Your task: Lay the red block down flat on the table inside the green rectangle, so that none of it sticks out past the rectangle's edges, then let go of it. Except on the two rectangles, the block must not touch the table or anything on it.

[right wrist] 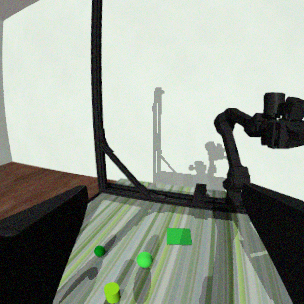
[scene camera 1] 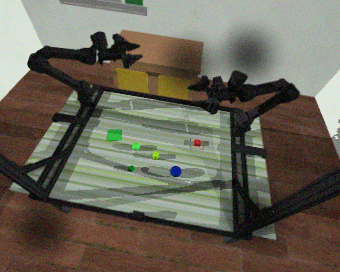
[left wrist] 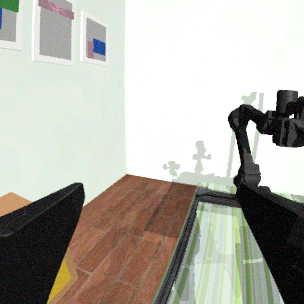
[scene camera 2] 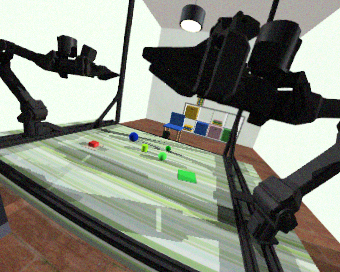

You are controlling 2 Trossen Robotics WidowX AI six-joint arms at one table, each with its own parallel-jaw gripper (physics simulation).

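Seen in the pictures: left gripper, fingertip midpoint: (scene camera 1: pixel 141 50) (left wrist: pixel 162 190) (scene camera 2: pixel 146 61); right gripper, fingertip midpoint: (right wrist: pixel 166 192) (scene camera 1: pixel 190 95) (scene camera 2: pixel 115 73); left arm's base at its link origin: (right wrist: pixel 231 201) (scene camera 1: pixel 86 103) (scene camera 2: pixel 259 232); right arm's base at its link origin: (scene camera 1: pixel 238 132) (scene camera 2: pixel 33 134).
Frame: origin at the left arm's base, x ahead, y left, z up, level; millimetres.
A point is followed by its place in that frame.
Note:
The red block (scene camera 1: pixel 197 143) @[x 590, y -402, z 0 mm] (scene camera 2: pixel 94 144) @[x 584, y -379, z -4 mm] lies on the table at a small pale rectangle (scene camera 1: pixel 200 147) @[x 598, y -414, z -4 mm]. The green rectangle (scene camera 1: pixel 114 135) @[x 148, y -256, z -18 mm] (scene camera 2: pixel 187 176) @[x 147, y -248, z -18 mm] (right wrist: pixel 179 236) @[x 154, y -250, z -18 mm] lies flat on the table, well apart from the block, with nothing on it. My left gripper (scene camera 1: pixel 138 52) @[x 350, y 0, z 324 mm] (scene camera 2: pixel 149 57) @[x 350, y 0, z 324 mm] (left wrist: pixel 162 190) @[x 350, y 0, z 324 mm] is open and empty, high above the table's back edge. My right gripper (scene camera 1: pixel 192 95) @[x 507, y -352, z 324 mm] (scene camera 2: pixel 118 76) @[x 507, y -352, z 324 mm] (right wrist: pixel 166 192) @[x 507, y -352, z 324 mm] is open and empty, raised at the back and apart from the block. The red block does not show in either wrist view.
A bright green ball (scene camera 1: pixel 136 146) @[x 258, y -372, z 17 mm] (scene camera 2: pixel 162 156) @[x 257, y -344, z 9 mm] (right wrist: pixel 144 260) @[x 271, y -362, z 14 mm], yellow-green cylinder (scene camera 1: pixel 155 155) @[x 346, y -442, z 14 mm] (scene camera 2: pixel 145 148) @[x 344, y -419, z 2 mm] (right wrist: pixel 112 293) @[x 362, y -430, z 14 mm], dark green ball (scene camera 1: pixel 131 168) @[x 218, y -489, z 8 mm] (scene camera 2: pixel 168 148) @[x 218, y -471, z 2 mm] (right wrist: pixel 99 251) @[x 229, y -480, z 4 mm] and blue ball (scene camera 1: pixel 175 171) @[x 422, y -556, z 32 mm] (scene camera 2: pixel 133 136) @[x 428, y -521, z 19 mm] stand on the table. A black frame (scene camera 1: pixel 135 215) @[x 210, y -718, z 35 mm] edges it.

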